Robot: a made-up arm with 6 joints.
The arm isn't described. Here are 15 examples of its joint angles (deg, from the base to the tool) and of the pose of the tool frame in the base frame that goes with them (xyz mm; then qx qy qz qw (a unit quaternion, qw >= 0)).
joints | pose
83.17 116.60 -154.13 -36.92 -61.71 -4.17 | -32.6 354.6 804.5 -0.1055 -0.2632 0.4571 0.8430
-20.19 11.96 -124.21 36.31 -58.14 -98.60 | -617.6 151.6 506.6 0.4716 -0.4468 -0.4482 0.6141
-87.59 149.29 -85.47 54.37 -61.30 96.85 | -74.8 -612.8 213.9 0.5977 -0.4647 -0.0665 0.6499
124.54 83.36 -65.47 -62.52 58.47 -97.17 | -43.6 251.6 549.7 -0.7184 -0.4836 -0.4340 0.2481
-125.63 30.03 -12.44 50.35 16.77 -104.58 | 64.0 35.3 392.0 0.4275 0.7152 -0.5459 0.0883
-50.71 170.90 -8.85 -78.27 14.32 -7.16 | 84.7 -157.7 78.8 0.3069 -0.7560 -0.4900 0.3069
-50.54 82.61 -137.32 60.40 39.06 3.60 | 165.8 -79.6 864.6 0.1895 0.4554 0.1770 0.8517
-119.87 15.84 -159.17 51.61 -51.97 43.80 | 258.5 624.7 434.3 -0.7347 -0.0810 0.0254 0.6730
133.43 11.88 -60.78 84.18 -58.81 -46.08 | 297.1 -139.4 552.0 0.1482 0.4932 0.8302 0.2133
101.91 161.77 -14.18 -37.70 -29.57 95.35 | -94.5 242.5 44.6 0.2962 -0.9119 0.2186 0.1816
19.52 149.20 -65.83 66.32 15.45 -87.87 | 435.5 191.1 74.2 -0.3594 0.9239 0.1216 0.0488
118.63 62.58 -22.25 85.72 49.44 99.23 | -123.3 2.6 473.9 -0.2889 -0.7923 0.1424 0.5182
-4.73 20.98 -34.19 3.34 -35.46 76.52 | -159.0 8.4 587.8 0.2207 0.2213 0.5708 0.7593
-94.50 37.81 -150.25 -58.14 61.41 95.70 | -75.4 383.8 743.6 0.2241 -0.3614 -0.3382 0.8395
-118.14 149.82 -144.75 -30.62 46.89 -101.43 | -365.6 -572.3 289.6 -0.0343 -0.9019 0.2498 0.3508
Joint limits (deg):
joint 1: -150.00..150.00
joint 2: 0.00..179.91
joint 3: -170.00..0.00
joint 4: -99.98..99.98
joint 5: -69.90..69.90
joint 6: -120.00..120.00
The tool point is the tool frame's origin. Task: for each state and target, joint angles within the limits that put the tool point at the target. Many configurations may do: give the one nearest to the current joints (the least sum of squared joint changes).
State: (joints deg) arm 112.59 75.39 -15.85 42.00 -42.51 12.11
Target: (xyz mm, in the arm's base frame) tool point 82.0 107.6 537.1
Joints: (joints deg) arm 95.72 63.30 -20.31 52.02 -56.21 12.11
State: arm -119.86 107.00 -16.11 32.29 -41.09 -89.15
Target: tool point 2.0 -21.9 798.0
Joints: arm -112.86 59.46 -68.76 -4.85 -60.31 -89.15
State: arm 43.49 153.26 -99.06 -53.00 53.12 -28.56
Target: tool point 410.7 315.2 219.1
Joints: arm 47.83 140.52 -91.54 -49.96 59.18 -28.56
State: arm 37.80 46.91 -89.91 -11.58 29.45 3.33
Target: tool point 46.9 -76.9 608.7
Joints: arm 51.58 45.14 -70.63 -44.03 59.52 3.33
